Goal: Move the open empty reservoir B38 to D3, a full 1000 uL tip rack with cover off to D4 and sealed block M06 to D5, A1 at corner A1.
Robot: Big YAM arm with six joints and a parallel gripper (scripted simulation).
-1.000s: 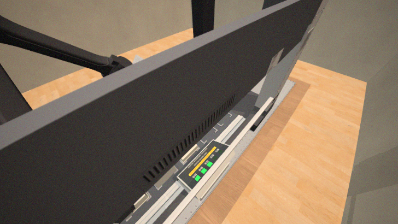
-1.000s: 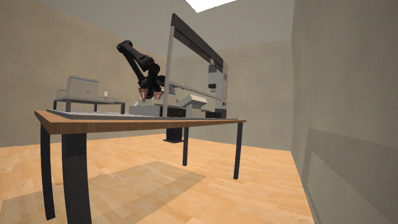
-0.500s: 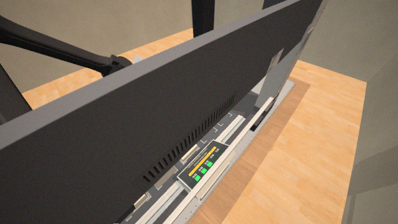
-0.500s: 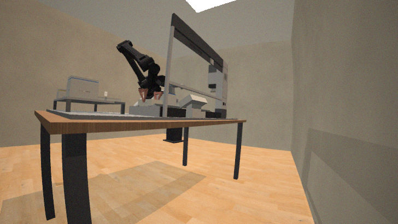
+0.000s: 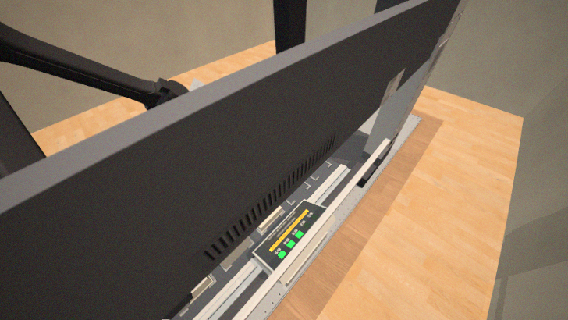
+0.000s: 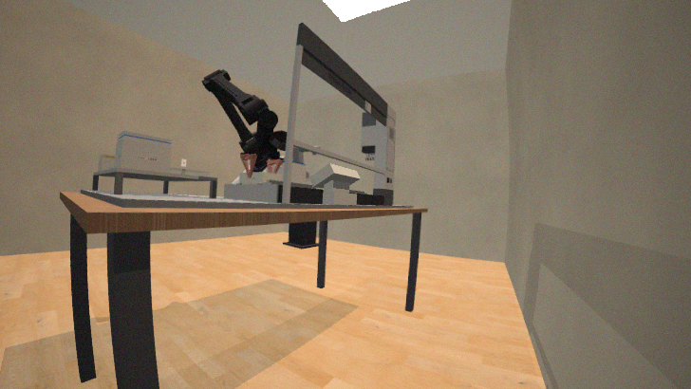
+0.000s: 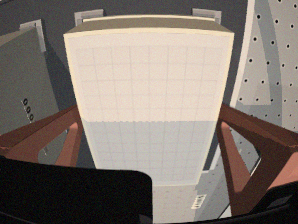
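The pale sealed deep-well block is 10 mm below my hand. Round my hand: tall frame post 190 mm ahead, 40 mm to the right, 150 mm above; then rg label 190 mm behind, 230 mm to the left, 70 mm below; then cream one-well reservoir 30 mm behind, 250 mm to the left, 20 mm below.
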